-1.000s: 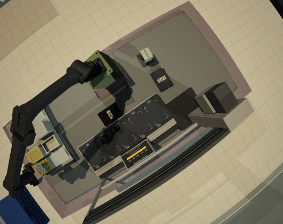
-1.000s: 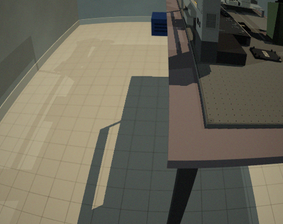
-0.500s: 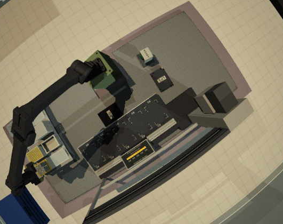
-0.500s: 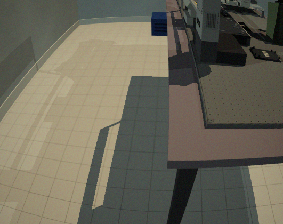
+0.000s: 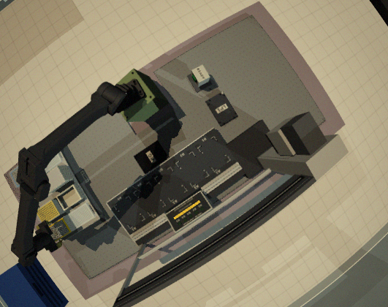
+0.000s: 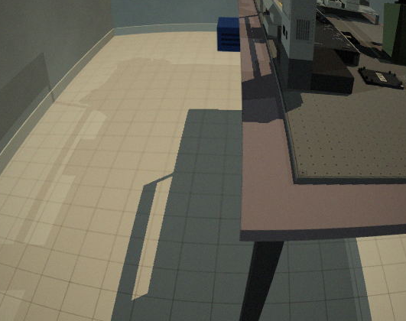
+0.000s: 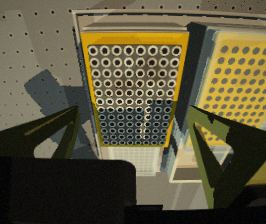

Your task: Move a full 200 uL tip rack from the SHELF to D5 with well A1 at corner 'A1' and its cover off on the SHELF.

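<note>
My gripper is now 1 cm past the yellow tip rack, 1 cm to the right of it and 4 cm above it. The rest, counted from my hand: shelf: 16 cm behind, 6 cm to the left, 9 cm below; then pale sealed block: 22 cm behind, 13 cm to the left, 2 cm below; then tan reservoir: 11 cm behind, 13 cm to the left, 8 cm below.
</note>
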